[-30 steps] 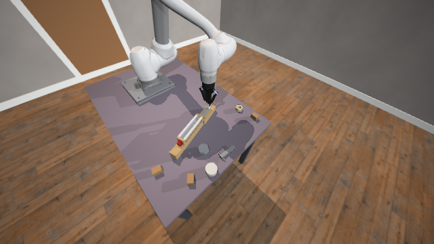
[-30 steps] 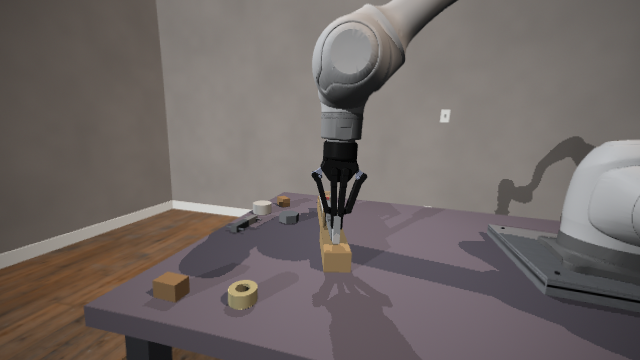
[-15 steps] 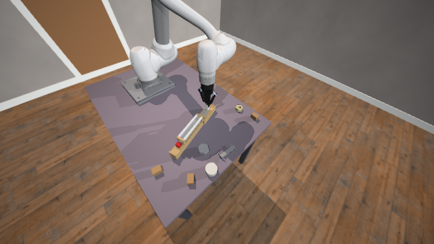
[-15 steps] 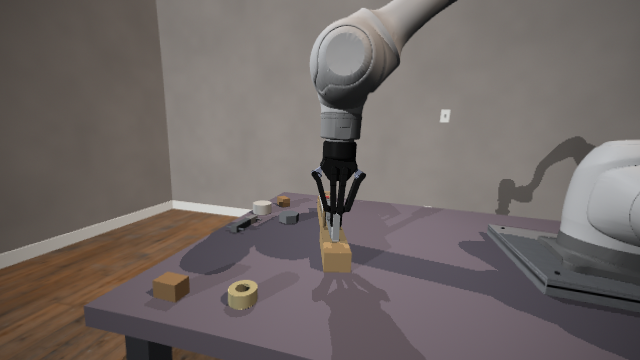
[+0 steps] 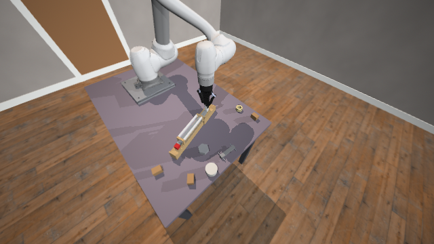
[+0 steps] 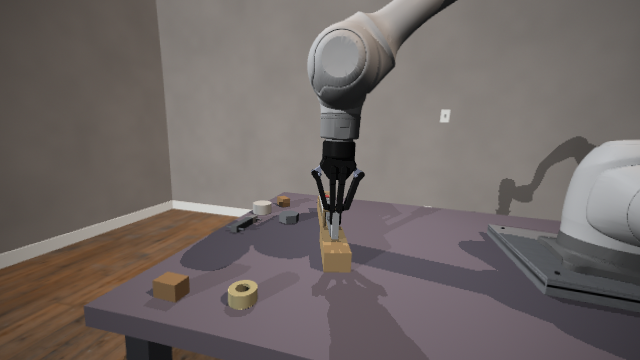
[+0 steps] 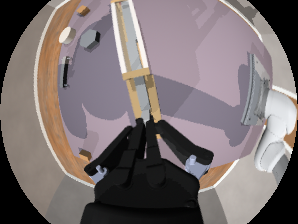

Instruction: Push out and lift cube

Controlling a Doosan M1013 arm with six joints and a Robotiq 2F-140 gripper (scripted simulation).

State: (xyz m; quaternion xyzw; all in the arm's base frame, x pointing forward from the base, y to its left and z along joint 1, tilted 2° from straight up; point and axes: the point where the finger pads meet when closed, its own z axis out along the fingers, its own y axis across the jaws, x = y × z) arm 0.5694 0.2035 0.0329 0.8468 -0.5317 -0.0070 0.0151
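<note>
Now: hand 80 mm short of the channel, 170 mm to the left of it and 30 mm above it. Also, from my hand: grey hexagonal piece (220 mm ahead, 170 mm to the right, 70 mm below); then grey handle piece (310 mm ahead, 60 mm to the right, 70 mm below); then yellow ring (90 mm ahead, 240 mm to the left, 70 mm below).
</note>
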